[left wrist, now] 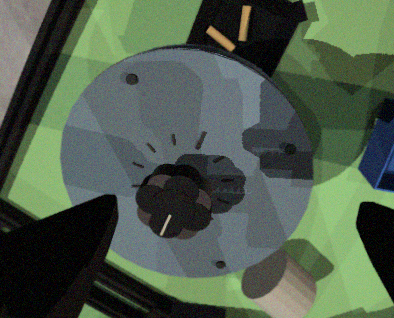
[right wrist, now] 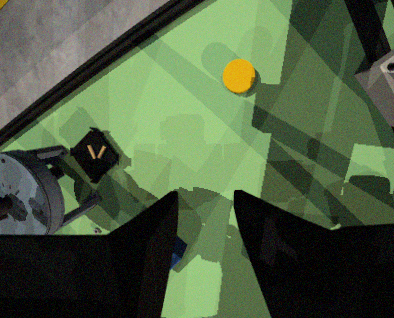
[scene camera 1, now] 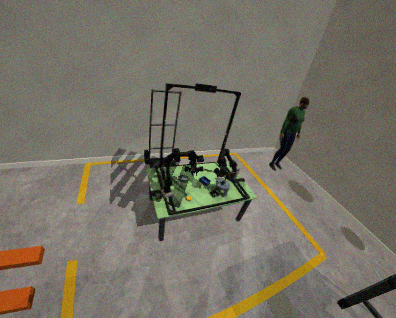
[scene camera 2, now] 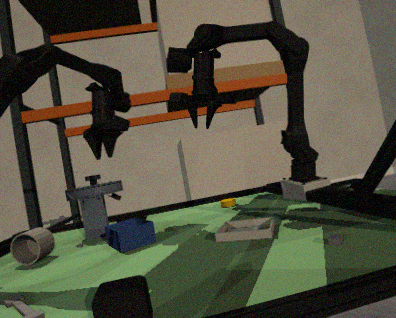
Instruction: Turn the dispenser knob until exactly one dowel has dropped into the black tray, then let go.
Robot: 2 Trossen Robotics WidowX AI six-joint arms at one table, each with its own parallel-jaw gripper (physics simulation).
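Frame: origin at the left arm's base, x right, y ahead, z up, level; centimetres.
Where they show: left gripper, between the fingertips: [left wrist: 237,210] [scene camera 1: 221,178] [scene camera 2: 104,158]; right gripper, between the fingertips: [right wrist: 206,198] [scene camera 1: 194,175] [scene camera 2: 201,128]; left arm's base, origin of its link: [scene camera 1: 234,170]; right arm's base, origin of its link: [scene camera 1: 167,191] [scene camera 2: 304,178].
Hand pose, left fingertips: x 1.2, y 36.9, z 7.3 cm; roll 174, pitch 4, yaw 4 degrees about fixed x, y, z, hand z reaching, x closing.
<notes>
Each offset is from my left fingertips to the top centre of the thing.
The dispenser @(dy -3.4, dx -3.0, dz -7.2 cm) [scene camera 1: 223,188] [scene camera 2: 93,215] [left wrist: 200,95] [right wrist: 54,195] has a grey round top with a dark lobed knob [scene camera 2: 93,178] [left wrist: 175,200]; the knob's pale pointer line points down and slightly left in the left wrist view. The black tray @(dy +5.1, dx -0.3, dz -19.4 cm) [left wrist: 207,22] [right wrist: 95,172] lies beside the dispenser. Two tan dowels, one @(dy +6.1, dx +0.0, dz -20.8 cm) [left wrist: 244,23] [right wrist: 101,152] and another @(dy +4.6, dx -2.0, dz -20.8 cm) [left wrist: 220,38] [right wrist: 92,152], lie in it. My left gripper [scene camera 2: 105,158] [left wrist: 237,210] is open and empty above the dispenser, with the knob off-centre toward one finger. My right gripper [scene camera 2: 202,128] [right wrist: 206,198] is partly open and empty, high above the table.
A blue bin @(dy -3.6, dx +20.1, dz -17.3 cm) [scene camera 2: 131,236] [left wrist: 380,162] stands beside the dispenser. A beige cylinder @(dy -22.1, dx +8.1, dz -14.8 cm) [scene camera 2: 32,246] [left wrist: 287,287] lies near it. A shallow beige tray @(dy +11.8, dx +42.1, dz -20.1 cm) [scene camera 2: 245,236] and a yellow disc @(dy +32.5, dx +15.1, dz -19.9 cm) [scene camera 2: 228,203] [right wrist: 239,76] are farther right in scene camera 2. A person [scene camera 1: 293,122] is beyond the table.
</notes>
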